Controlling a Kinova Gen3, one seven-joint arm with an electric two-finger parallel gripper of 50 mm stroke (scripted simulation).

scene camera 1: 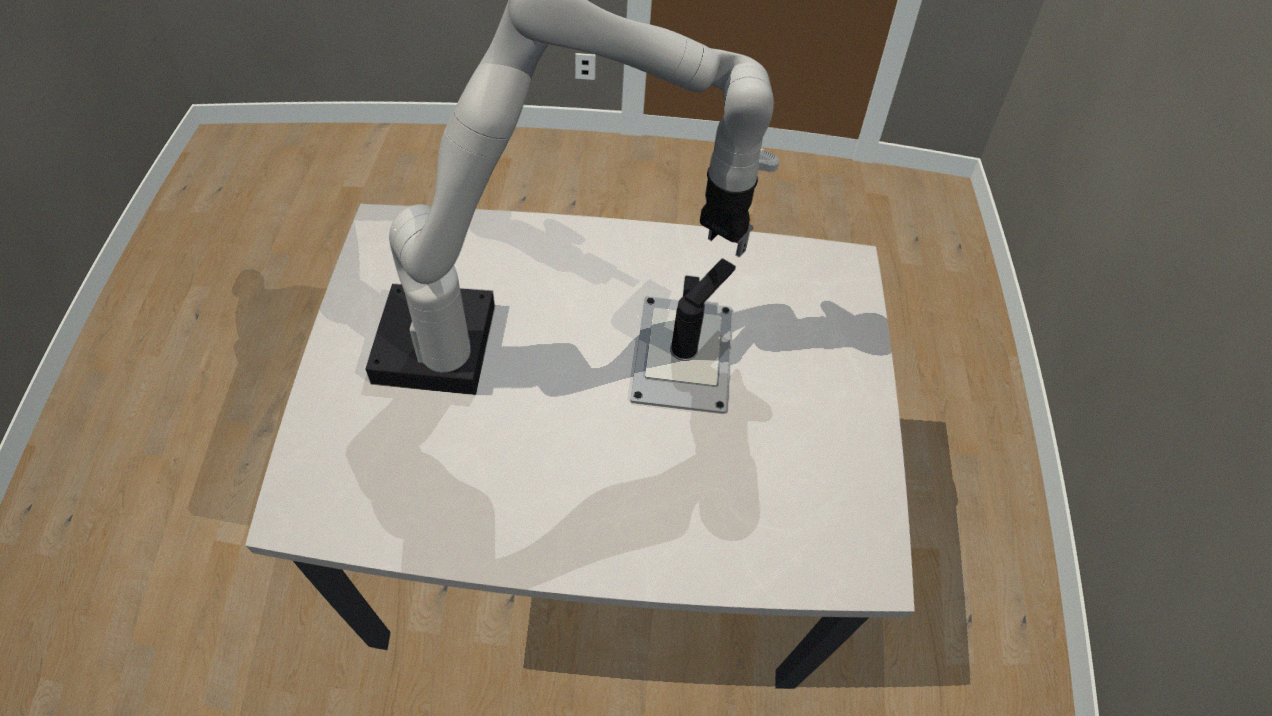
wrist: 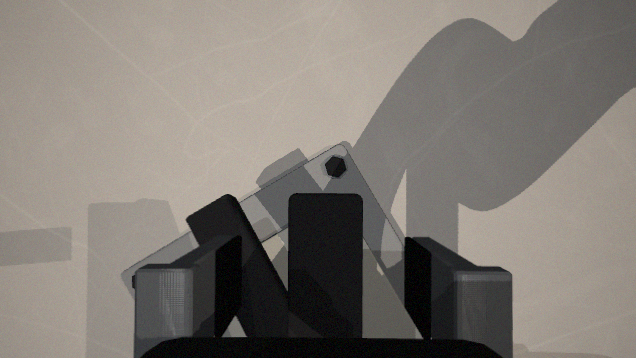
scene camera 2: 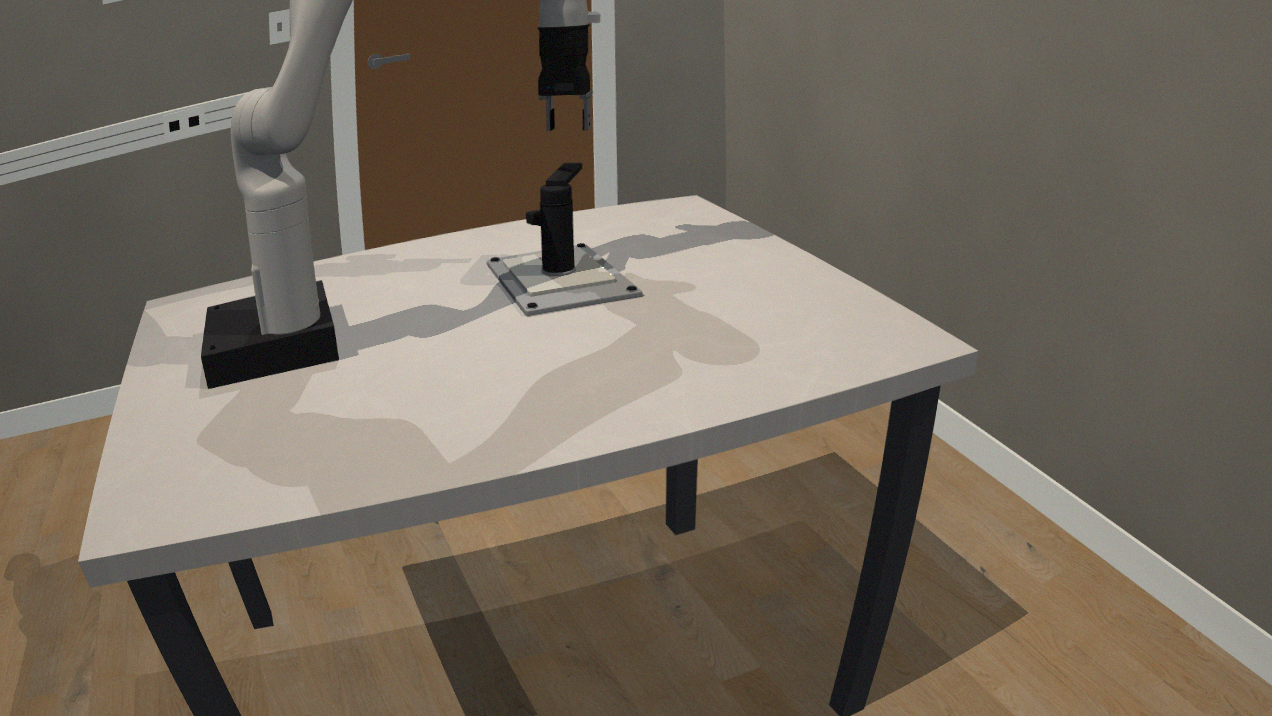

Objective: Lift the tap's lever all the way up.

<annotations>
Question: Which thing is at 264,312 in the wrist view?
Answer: A black tap.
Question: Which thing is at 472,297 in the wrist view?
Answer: My gripper.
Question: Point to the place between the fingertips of my gripper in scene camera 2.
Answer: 568,129
</annotations>
